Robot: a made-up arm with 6 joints.
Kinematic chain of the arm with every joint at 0, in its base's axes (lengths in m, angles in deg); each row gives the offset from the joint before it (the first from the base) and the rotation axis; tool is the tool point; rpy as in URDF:
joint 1: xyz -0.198 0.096 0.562 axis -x
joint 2: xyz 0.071 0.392 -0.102 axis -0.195 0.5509 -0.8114
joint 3: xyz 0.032 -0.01 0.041 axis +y
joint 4: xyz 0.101 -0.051 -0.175 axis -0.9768 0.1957 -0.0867
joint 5: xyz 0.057 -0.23 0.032 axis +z
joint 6: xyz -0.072 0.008 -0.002 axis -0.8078 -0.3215 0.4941
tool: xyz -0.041 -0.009 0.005 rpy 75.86 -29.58 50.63
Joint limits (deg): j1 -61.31..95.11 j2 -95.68..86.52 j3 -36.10..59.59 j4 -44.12..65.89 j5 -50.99..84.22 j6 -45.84..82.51
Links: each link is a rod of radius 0.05 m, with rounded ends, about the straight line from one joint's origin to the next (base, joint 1, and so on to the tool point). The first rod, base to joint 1, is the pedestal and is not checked.
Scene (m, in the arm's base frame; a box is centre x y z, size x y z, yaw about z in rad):
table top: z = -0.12
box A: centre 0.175 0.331 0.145 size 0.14 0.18 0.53 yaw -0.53
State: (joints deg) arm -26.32 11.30 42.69 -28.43 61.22 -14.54
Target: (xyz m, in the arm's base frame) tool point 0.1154 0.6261 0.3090
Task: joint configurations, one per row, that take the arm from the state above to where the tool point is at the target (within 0.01 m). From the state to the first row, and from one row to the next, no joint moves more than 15 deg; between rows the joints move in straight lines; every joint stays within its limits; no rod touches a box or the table.
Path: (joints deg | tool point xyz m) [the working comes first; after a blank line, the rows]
Joints at the target: 22.62 -95.68 -12.50 -41.16 -42.54 -22.53
Straight joint move there: touches box A.

1: -31.03 -3.22 45.51 -31.04 52.74 -19.76 | -0.2135 0.3103 0.2755
2: -35.73 -17.74 48.32 -33.66 44.27 -24.97 | -0.1348 0.3535 0.2905
3: -40.44 -32.27 51.14 -36.28 35.79 -30.19 | -0.0590 0.3979 0.3266
4: -45.15 -46.79 53.96 -38.89 27.32 -35.41 | 0.0109 0.4381 0.3831
5: -49.86 -61.31 56.77 -41.50 18.84 -40.62 | 0.0721 0.4696 0.4577
6: -54.56 -75.83 59.59 -44.12 10.37 -45.84 | 0.1223 0.4884 0.5469
7: -41.70 -79.14 47.57 -43.63 1.55 -41.95 | 0.1538 0.5226 0.5267
8: -28.84 -82.45 35.56 -43.13 -7.27 -38.07 | 0.1731 0.5559 0.5003
9: -15.97 -85.76 23.54 -42.64 -16.09 -34.18 | 0.1788 0.5869 0.4656
10: -3.11 -89.06 11.53 -42.14 -24.90 -30.30 | 0.1705 0.6119 0.4214
11: 9.75 -92.37 -0.49 -41.65 -33.72 -26.41 | 0.1487 0.6265 0.3683
12: 22.62 -95.68 -12.50 -41.16 -42.54 -22.53 | 0.1154 0.6261 0.3090

